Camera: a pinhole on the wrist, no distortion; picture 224 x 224 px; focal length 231.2 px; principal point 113.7 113.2 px. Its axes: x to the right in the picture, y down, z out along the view. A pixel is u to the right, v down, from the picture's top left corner.
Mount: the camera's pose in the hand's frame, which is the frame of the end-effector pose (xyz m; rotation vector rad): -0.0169 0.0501 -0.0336 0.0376 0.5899 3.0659
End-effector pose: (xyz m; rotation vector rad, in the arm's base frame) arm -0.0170 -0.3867 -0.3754 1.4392 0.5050 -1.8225
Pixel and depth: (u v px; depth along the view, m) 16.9 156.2 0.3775
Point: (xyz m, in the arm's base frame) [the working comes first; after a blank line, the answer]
In the camera's frame: -0.1581 0.0702 0.3775

-0.1609 -0.7490 -0.4020
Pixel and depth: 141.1 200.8 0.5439
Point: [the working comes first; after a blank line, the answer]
In the camera's frame: 0.0645 0.2061 0.5439

-0.3223 -0.7894 -0.1413
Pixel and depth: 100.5 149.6 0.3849
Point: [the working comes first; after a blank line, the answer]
In the camera's frame: -0.0220 0.0606 0.3849

-0.1415 -0.7208 -0.2698
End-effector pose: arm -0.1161 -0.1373 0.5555 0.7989 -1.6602 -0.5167
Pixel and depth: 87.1 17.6 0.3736
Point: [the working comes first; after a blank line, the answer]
In the camera's frame: -0.0430 -0.1545 0.3736

-0.4429 0.0355 0.7541
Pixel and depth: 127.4 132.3 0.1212
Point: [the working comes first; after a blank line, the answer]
In the camera's frame: 0.0072 0.0100 0.1212

-0.2138 -0.0710 0.5825
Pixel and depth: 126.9 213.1 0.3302
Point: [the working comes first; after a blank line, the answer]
In the camera's frame: 0.0189 0.1427 0.3302

-0.4382 -0.1151 0.4871
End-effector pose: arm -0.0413 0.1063 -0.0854 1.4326 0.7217 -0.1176
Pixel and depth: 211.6 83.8 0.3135
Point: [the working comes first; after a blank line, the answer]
In the camera's frame: 0.1327 -0.0399 0.3135

0.0425 -0.1330 0.1559
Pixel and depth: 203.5 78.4 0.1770
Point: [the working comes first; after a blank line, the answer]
In the camera's frame: 0.0687 -0.0266 0.1770

0.0114 -0.0098 0.0738
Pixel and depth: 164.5 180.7 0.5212
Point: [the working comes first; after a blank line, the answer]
In the camera's frame: 0.1145 0.1522 0.5212

0.1099 -0.3869 0.0495
